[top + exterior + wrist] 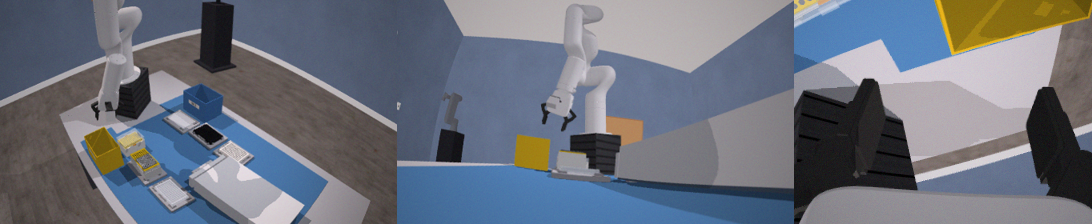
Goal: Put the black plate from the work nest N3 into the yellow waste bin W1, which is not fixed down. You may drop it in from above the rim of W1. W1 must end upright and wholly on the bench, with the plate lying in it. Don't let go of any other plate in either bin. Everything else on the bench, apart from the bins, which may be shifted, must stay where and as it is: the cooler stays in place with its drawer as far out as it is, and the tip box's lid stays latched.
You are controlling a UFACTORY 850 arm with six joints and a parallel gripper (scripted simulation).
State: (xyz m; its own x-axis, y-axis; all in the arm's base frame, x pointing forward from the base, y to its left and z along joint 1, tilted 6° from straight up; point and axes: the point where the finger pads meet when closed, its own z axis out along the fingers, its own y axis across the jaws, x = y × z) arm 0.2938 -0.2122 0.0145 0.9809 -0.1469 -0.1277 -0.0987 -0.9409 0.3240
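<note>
Right now the black plate is 16 cm ahead of my hand, 47 cm to the left of it and 18 cm below it. Also, from my hand: yellow-rimmed tip box (21 cm ahead, 9 cm to the left, 14 cm below); yellow waste bin W1 (6 cm ahead, 7 cm to the right, 16 cm below); grey nest (16 cm ahead, 47 cm to the left, 19 cm below).
</note>
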